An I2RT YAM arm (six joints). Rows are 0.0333 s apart.
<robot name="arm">
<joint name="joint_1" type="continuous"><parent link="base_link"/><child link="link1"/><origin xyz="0 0 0.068" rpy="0 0 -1.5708"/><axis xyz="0 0 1"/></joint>
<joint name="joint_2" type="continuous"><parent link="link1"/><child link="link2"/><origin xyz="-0.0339 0.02 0.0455" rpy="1.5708 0 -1.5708"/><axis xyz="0 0 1"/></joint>
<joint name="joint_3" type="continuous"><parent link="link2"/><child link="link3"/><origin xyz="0.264 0 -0.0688" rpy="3.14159 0 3.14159"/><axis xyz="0 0 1"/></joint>
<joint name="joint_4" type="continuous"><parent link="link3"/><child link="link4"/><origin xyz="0.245 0.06 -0.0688" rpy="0 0 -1.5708"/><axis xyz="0 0 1"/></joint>
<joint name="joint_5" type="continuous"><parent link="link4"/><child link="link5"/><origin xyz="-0.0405 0.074 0.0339" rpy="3.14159 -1.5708 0"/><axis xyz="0 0 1"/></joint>
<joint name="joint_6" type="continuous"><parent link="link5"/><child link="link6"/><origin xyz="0 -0.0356 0.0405" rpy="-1.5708 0 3.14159"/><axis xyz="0 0 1"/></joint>
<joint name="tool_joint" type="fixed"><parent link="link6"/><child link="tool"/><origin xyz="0 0 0" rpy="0 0 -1.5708"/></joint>
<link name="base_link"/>
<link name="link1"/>
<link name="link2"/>
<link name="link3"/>
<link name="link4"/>
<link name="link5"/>
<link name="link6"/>
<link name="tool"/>
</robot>
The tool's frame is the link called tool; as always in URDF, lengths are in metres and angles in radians. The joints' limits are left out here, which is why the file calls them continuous.
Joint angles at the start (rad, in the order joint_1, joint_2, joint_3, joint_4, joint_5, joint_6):
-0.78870, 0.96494, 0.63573, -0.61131, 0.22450, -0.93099
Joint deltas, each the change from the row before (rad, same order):
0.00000, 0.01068, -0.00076, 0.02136, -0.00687, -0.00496
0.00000, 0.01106, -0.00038, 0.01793, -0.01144, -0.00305
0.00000, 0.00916, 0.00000, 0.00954, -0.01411, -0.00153
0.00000, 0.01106, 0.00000, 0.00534, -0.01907, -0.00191
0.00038, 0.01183, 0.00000, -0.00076, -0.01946, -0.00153
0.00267, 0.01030, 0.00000, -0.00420, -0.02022, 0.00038
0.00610, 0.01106, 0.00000, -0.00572, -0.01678, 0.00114
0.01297, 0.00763, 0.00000, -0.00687, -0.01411, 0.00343
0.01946, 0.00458, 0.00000, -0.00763, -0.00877, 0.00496
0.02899, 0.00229, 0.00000, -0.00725, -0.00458, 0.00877
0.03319, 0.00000, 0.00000, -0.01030, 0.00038, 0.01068
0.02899, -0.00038, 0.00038, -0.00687, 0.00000, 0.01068
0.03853, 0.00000, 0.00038, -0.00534, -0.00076, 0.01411
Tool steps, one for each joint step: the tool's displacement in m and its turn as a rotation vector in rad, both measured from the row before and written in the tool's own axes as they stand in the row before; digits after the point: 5 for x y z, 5 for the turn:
-0.00178, -0.00115, 0.00218, 0.00369, -0.01128, -0.00278
-0.00171, -0.00081, 0.00221, -0.00166, -0.01298, -0.00168
-0.00121, -0.00017, 0.00179, -0.00802, -0.01161, -0.00145
-0.00109, 0.00038, 0.00217, -0.01577, -0.01211, -0.00295
-0.00074, 0.00098, 0.00232, -0.02157, -0.00867, -0.00388
-0.00085, 0.00147, 0.00196, -0.02415, -0.00939, -0.00384
-0.00118, 0.00192, 0.00204, -0.02487, -0.00698, -0.00593
-0.00208, 0.00261, 0.00122, -0.02326, -0.00943, -0.00887
-0.00287, 0.00321, 0.00052, -0.01999, -0.00936, -0.01247
-0.00423, 0.00415, -0.00008, -0.01786, -0.01178, -0.01647
-0.00446, 0.00478, -0.00058, -0.01655, -0.00894, -0.01832
-0.00406, 0.00392, -0.00065, -0.01233, -0.00953, -0.01451
-0.00556, 0.00501, -0.00075, -0.01445, -0.01488, -0.01920

